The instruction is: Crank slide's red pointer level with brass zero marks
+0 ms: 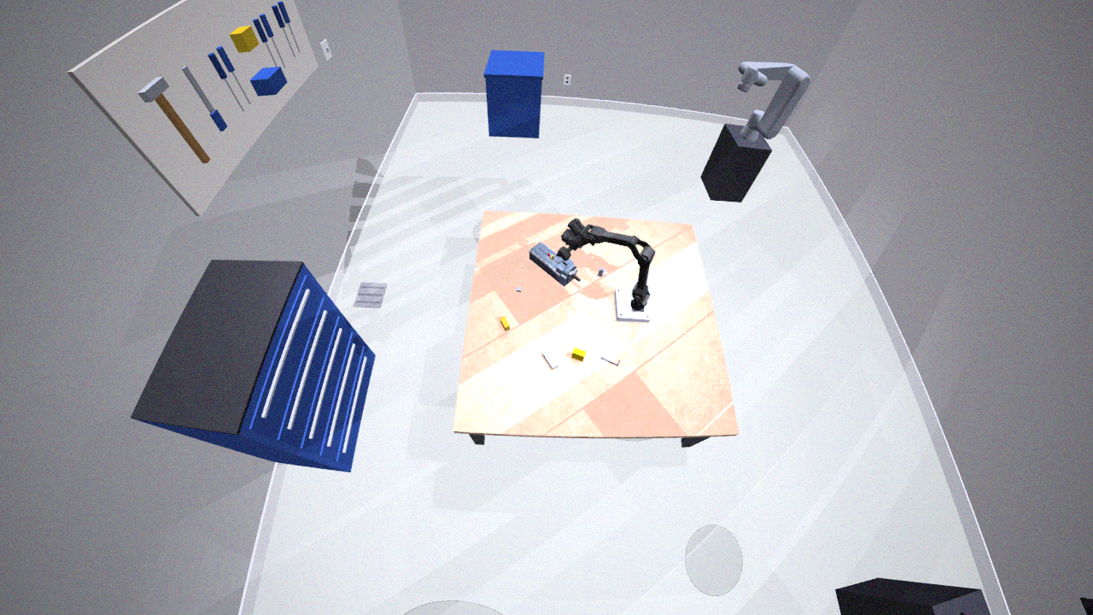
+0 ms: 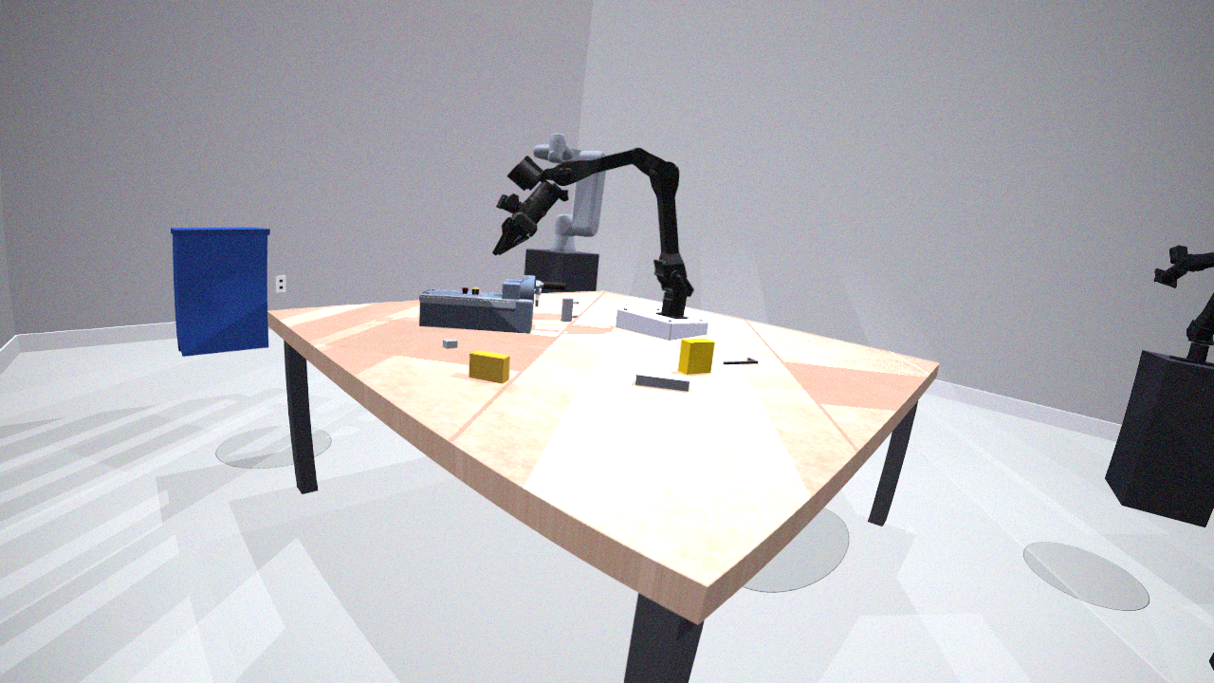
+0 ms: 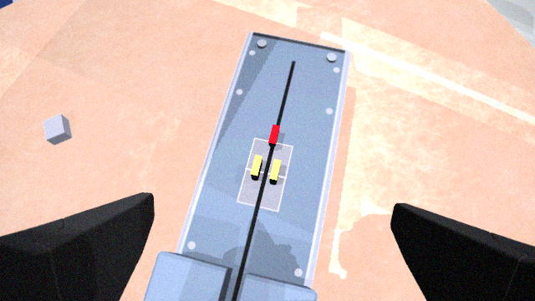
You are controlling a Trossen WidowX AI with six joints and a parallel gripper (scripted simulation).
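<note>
My gripper tip is 70 mm past the crank, 110 mm to the right of it and 70 mm above it. From my gripper tip the other things lie so: red pointer: 60 mm ahead, 40 mm to the right, 90 mm below; grey cube: 210 mm ahead, 130 mm to the left, 160 mm below; dark brown handle: 70 mm behind, 130 mm to the left, 60 mm below.
</note>
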